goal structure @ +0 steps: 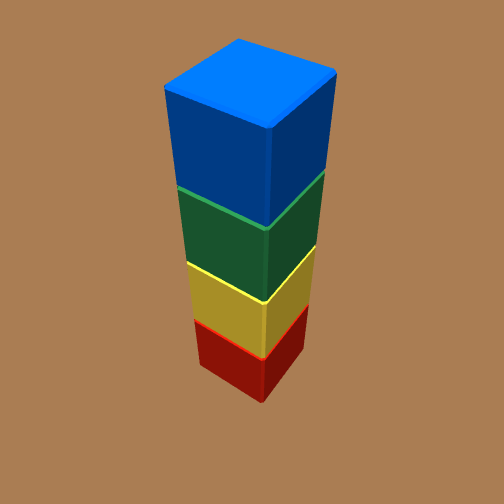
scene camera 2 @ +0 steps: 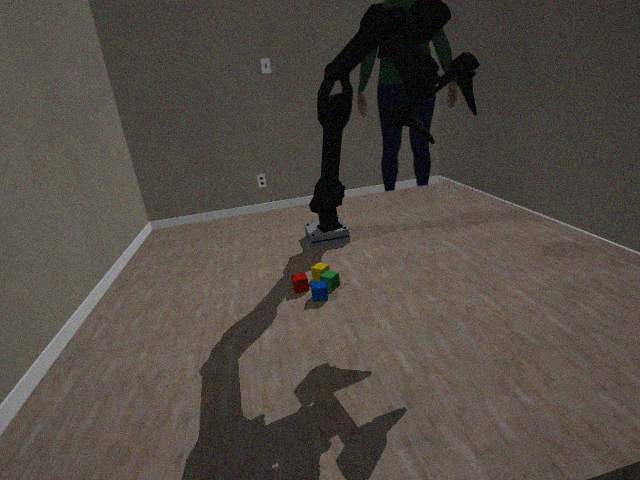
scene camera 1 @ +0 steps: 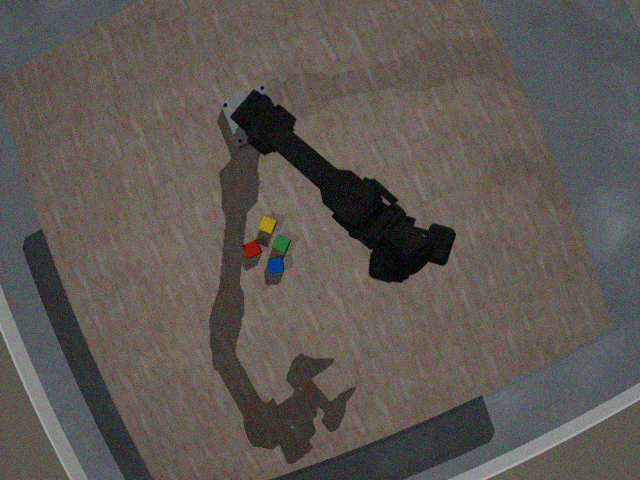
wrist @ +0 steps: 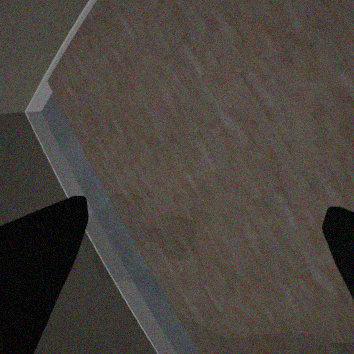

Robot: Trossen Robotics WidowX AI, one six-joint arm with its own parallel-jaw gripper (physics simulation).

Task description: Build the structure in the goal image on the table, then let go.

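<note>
A red cube [scene camera 1: 252, 249] [scene camera 2: 299, 283], a yellow cube [scene camera 1: 267, 224] [scene camera 2: 320, 271], a green cube [scene camera 1: 281, 243] [scene camera 2: 330, 280] and a blue cube [scene camera 1: 275, 265] [scene camera 2: 319, 291] stand in a loose group on the wooden table [scene camera 1: 465, 320] [scene camera 2: 491, 351]. Small gaps separate them in scene camera 1, and none is stacked. The cubes do not show in the wrist view. My gripper [scene camera 1: 415, 255] [scene camera 2: 454, 128] [wrist: 208, 213] is wide open and empty. It hangs high above the table, to the right of the cubes in scene camera 1.
The arm's base plate [scene camera 1: 232, 105] [scene camera 2: 330, 236] is fixed behind the cubes in scene camera 2. The arm's shadow [scene camera 1: 227, 310] [scene camera 2: 222, 392] falls left of the cubes. A person [scene camera 2: 391, 155] stands behind the arm. A table edge [wrist: 85, 165] shows at the left in the wrist view.
</note>
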